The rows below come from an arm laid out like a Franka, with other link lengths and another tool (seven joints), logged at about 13 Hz.
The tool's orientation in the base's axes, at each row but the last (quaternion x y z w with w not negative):
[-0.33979 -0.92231 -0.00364 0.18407]
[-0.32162 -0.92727 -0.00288 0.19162]
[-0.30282 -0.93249 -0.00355 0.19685]
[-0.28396 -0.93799 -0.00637 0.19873]
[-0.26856 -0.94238 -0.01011 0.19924]
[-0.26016 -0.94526 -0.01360 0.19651]
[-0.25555 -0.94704 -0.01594 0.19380]
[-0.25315 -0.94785 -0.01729 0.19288]
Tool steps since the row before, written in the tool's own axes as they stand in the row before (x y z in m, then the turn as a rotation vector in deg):
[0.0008 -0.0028 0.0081 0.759 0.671 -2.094]
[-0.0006 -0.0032 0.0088 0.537 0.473 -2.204]
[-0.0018 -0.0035 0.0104 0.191 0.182 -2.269]
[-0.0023 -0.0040 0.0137 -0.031 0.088 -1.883]
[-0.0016 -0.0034 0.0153 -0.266 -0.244 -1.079]
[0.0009 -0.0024 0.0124 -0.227 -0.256 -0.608]
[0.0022 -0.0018 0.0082 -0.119 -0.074 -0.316]
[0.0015 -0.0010 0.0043 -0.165 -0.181 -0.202]
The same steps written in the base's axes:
[-0.0051 -0.0006 -0.0069 0.595 0.715 2.132]
[-0.0046 -0.0018 -0.0080 0.675 0.411 2.178]
[-0.0044 -0.0026 -0.0099 0.790 -0.029 2.143]
[-0.0055 -0.0029 -0.0131 0.766 -0.178 1.714]
[-0.0062 -0.0018 -0.0144 0.481 -0.478 0.913]
[-0.0064 0.0000 -0.0109 0.273 -0.409 0.494]
[-0.0056 0.0005 -0.0066 0.172 -0.162 0.253]
[-0.0032 0.0004 -0.0034 0.116 -0.262 0.137]

